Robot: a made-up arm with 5 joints.
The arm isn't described. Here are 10 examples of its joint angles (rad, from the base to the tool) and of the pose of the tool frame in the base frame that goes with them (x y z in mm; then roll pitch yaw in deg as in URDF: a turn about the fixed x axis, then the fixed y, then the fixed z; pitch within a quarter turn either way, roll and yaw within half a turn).
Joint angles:
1: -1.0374 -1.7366 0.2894 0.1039 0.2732
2: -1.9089 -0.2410 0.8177 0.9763 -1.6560
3: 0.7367 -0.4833 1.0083 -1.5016 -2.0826
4: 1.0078 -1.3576 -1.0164 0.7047 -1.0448
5: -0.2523 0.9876 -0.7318 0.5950 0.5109
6: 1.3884 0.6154 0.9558 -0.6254 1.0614
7: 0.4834 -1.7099 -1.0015 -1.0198 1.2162
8: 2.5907 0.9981 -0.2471 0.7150 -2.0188
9: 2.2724 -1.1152 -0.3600 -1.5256 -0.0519
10: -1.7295 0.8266 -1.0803 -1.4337 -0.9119
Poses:
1: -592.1 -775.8 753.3 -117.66 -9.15 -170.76
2: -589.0 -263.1 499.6 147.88 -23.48 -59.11
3: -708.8 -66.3 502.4 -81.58 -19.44 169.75
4: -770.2 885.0 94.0 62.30 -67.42 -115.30
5: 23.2 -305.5 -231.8 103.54 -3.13 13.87
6: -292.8 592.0 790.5 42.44 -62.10 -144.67
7: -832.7 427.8 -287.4 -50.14 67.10 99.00
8: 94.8 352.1 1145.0 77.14 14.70 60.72
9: -639.0 1090.3 935.5 25.92 23.38 121.37
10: -106.5 -886.0 936.7 13.96 33.47 -76.32
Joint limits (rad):
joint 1: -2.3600..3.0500
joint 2: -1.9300..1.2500
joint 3: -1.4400..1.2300
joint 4: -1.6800..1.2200
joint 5: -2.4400..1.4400
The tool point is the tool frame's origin. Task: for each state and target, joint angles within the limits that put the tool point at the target. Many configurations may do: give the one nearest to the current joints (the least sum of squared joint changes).
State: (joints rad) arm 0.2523 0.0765 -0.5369 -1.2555 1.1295
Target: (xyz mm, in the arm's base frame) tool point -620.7 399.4 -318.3
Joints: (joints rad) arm 0.1033 -0.3154 -0.4319 -1.5145 1.1488
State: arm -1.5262 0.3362 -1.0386 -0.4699 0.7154
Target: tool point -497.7 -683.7 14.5
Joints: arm -1.0106 -0.4472 -0.6035 -0.7030 -0.0589
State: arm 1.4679 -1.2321 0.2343 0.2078 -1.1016
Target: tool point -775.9 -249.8 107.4
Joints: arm 0.7695 -1.5214 1.0773 -0.1995 -1.1503
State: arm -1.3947 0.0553 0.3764 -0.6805 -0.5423
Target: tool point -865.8 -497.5 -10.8
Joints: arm -0.5276 -0.7807 -0.2457 -0.4974 -1.0684
